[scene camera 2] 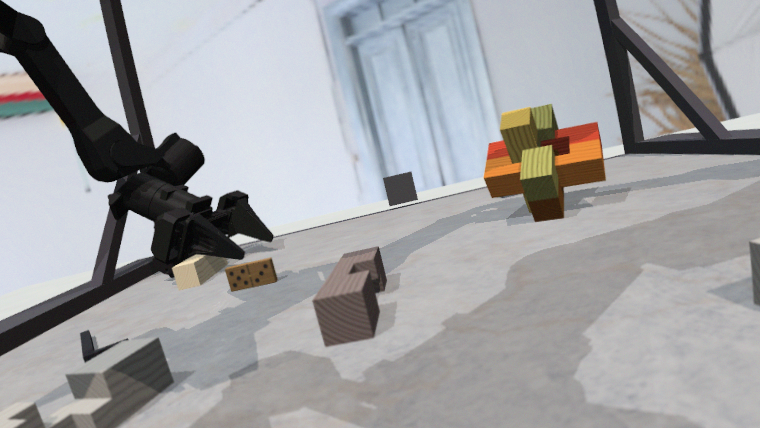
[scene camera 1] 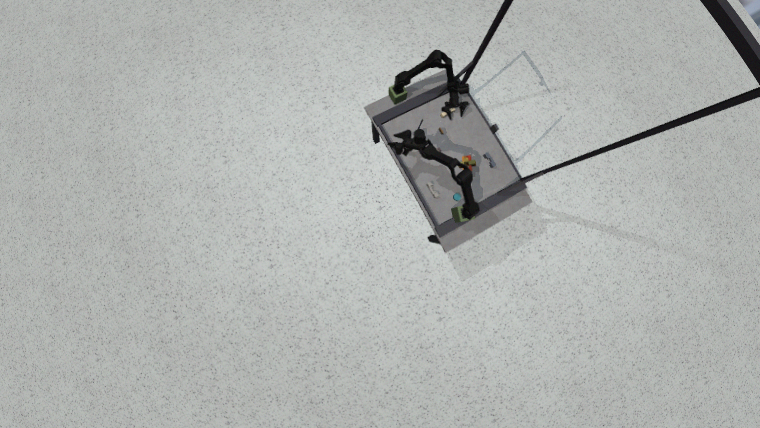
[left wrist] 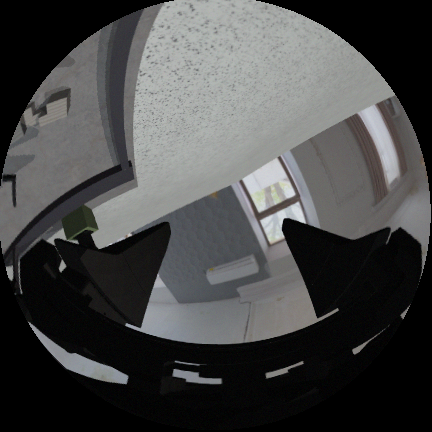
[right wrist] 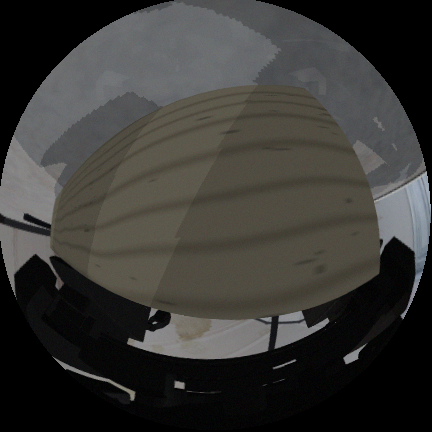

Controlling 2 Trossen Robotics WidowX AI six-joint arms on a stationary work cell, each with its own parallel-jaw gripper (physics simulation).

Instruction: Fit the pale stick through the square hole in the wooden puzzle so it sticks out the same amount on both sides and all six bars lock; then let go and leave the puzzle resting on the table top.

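Places are measured from the left arm's base along level axes (x left, y back, z up), in millimetres.
Pixels of known places: left gripper, fingertip midpoint: (scene camera 1: pixel 390 139) (left wrist: pixel 227 225); right gripper, fingertip midpoint: (scene camera 2: pixel 259 246) (scene camera 1: pixel 455 118) (right wrist: pixel 220 238); left arm's base at its link origin: (scene camera 1: pixel 466 212); right arm's base at its link origin: (scene camera 1: pixel 398 89) (left wrist: pixel 82 234).
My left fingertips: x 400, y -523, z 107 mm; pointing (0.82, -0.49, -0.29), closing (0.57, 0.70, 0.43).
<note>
Ahead of a thing's pixels: the offset from my left fingertips to its top centre. Level surfaces: height alone.
The pale stick @(dx -493, dy -233, dz -196 mm) (scene camera 2: pixel 197 269) (scene camera 1: pixel 443 112) (right wrist: pixel 225 201) lies on the table @(dz -224 mm) (scene camera 2: pixel 531 319) near its far left edge. In the right wrist view it fills most of the picture. My right gripper (scene camera 2: pixel 256 245) (scene camera 1: pixel 452 109) is open, low over the stick, with a finger on either side of it. The wooden puzzle (scene camera 2: pixel 547 160) (scene camera 1: pixel 467 160), with orange, red and olive bars, stands on the table far to the right of the stick; its square hole (scene camera 2: pixel 556 144) faces the camera. My left gripper (left wrist: pixel 227 225) (scene camera 1: pixel 398 143) is open and empty, pointing out past the table's edge.
A brown domino @(dx -408, dy -98, dz -200 mm) (scene camera 2: pixel 251 273) lies just right of the stick. A notched brown block @(dx -308, dy +55, dz -196 mm) (scene camera 2: pixel 348 298) stands mid-table. Grey blocks @(dx -159, dy -39, dz -196 mm) (scene camera 2: pixel 122 372) lie at the front left. A small dark cube @(dx -803, dy -44, dz -166 mm) (scene camera 2: pixel 399 188) sits at the back edge. Black frame posts (scene camera 2: pixel 124 95) stand at the table's corners.
</note>
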